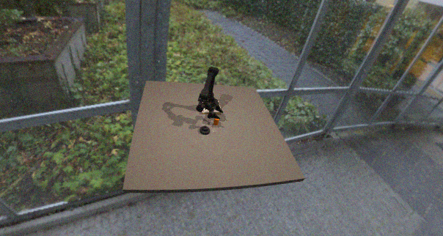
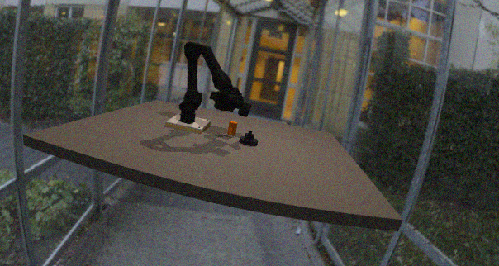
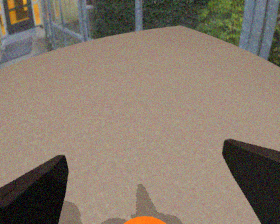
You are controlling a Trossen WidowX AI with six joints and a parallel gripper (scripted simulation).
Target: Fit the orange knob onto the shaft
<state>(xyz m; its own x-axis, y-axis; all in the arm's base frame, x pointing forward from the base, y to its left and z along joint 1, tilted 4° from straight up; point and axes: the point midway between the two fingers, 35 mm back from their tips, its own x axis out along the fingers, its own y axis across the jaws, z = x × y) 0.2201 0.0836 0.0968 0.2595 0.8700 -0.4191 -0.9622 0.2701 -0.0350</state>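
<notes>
Right now the orange knob is 1 cm behind my gripper tip, 3 cm to the right of it and 8 cm below it. Also, from my gripper tip: dark round pedestal (10 cm ahead, 12 cm to the right, 8 cm below).
</notes>
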